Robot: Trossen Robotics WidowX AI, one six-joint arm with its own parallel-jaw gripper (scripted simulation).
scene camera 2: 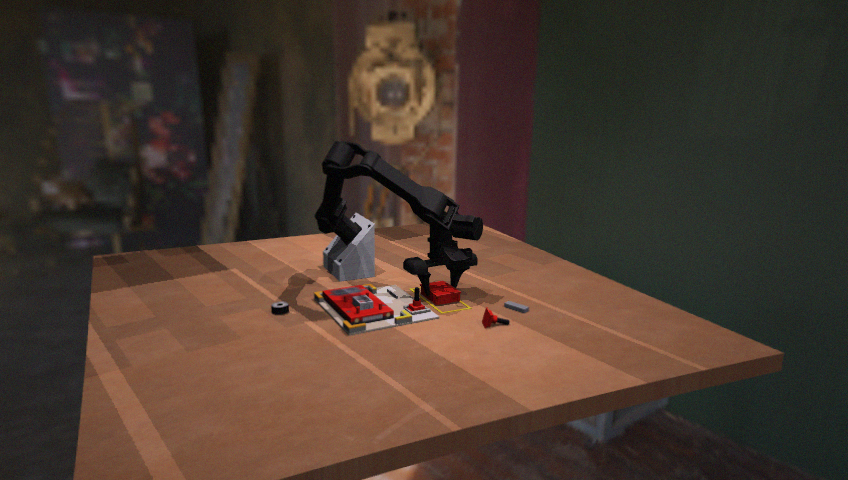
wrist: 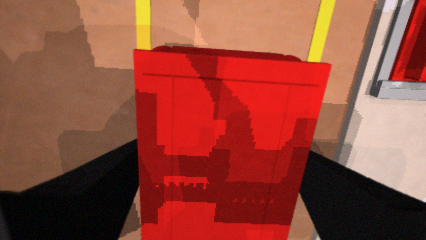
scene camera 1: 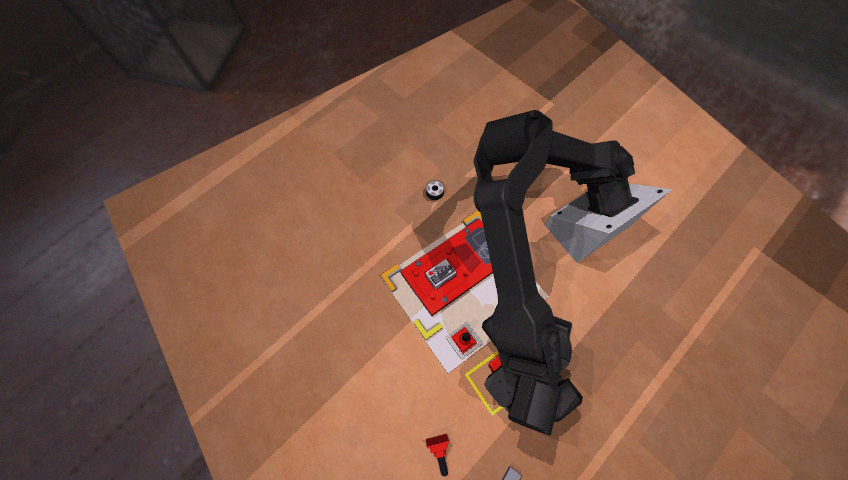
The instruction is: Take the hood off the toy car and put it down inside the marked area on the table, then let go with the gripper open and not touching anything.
Note:
My gripper carries a red hood. Further things: a red toy car.
My gripper is seen too in the wrist view and in scene camera 1.

